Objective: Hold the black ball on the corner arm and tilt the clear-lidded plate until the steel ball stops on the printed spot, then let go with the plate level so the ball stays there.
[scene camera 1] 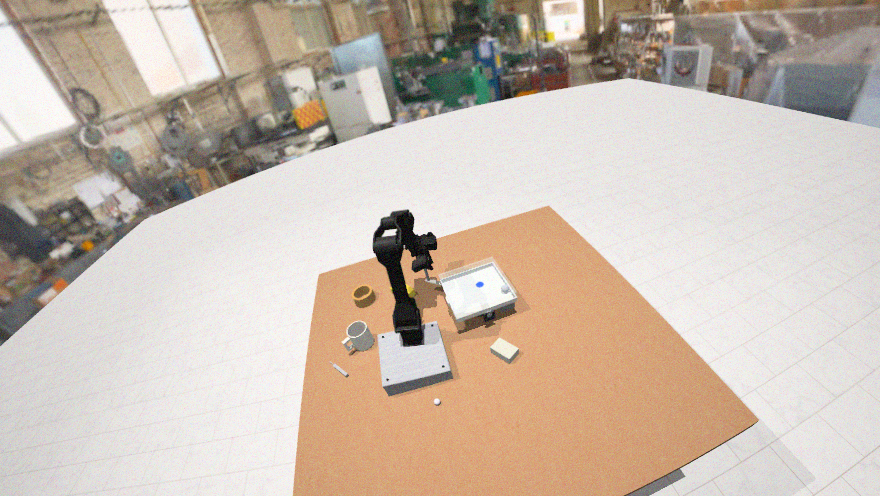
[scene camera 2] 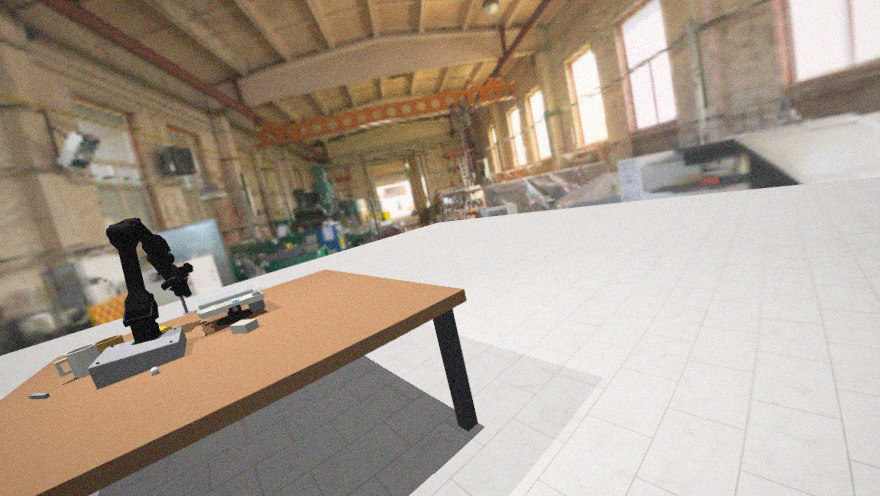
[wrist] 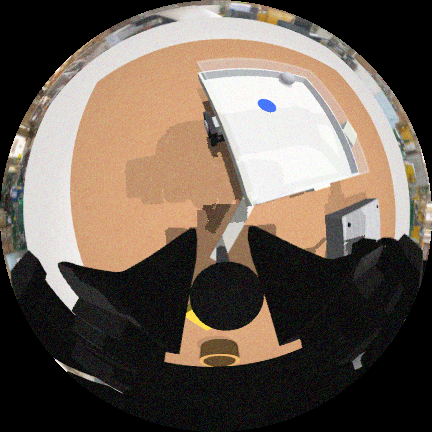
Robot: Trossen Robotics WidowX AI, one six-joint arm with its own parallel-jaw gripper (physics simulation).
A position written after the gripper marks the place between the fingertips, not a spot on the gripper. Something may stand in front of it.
A white mug [scene camera 2: 79, 359] rests on the table. Also in view: the gripper [scene camera 1: 432, 266].
The gripper shows as well in scene camera 2 [scene camera 2: 189, 296] and in the wrist view [wrist: 222, 233]. The wrist view misses the white mug, which is hidden by the gripper.
